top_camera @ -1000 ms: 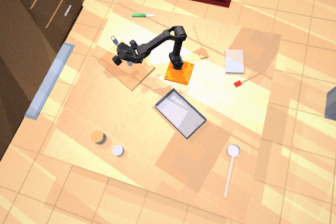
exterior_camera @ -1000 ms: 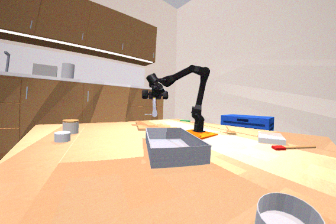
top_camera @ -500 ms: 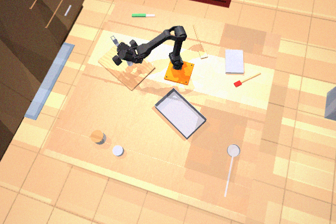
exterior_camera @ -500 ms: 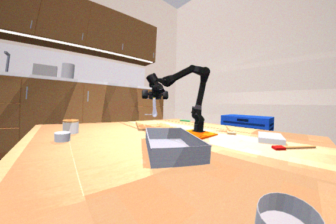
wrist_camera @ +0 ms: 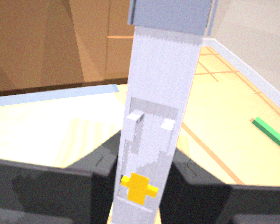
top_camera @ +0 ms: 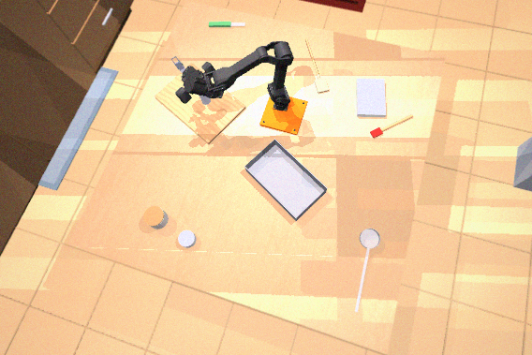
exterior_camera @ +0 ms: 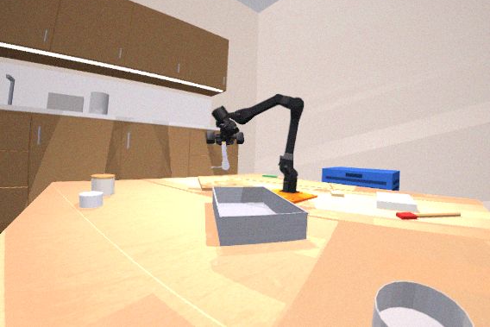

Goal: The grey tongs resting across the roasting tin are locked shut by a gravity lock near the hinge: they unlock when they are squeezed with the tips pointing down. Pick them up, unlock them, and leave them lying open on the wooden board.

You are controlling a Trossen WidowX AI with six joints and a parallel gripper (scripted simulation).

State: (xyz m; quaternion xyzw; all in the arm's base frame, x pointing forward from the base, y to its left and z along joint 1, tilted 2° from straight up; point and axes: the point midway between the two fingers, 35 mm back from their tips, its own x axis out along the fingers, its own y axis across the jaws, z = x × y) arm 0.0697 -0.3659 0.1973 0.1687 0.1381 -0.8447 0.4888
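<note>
Now: the yellow lock piece 20 mm ahead of my gripper tip, 30 mm to the left of it and 10 mm above it. From my gripper tip the other things lie so: lidded jar: 560 mm ahead, 10 mm to the right, 170 mm below; roasting tin: 300 mm ahead, 470 mm to the left, 180 mm below; wooden board: 20 mm to the left, 200 mm below.
</note>
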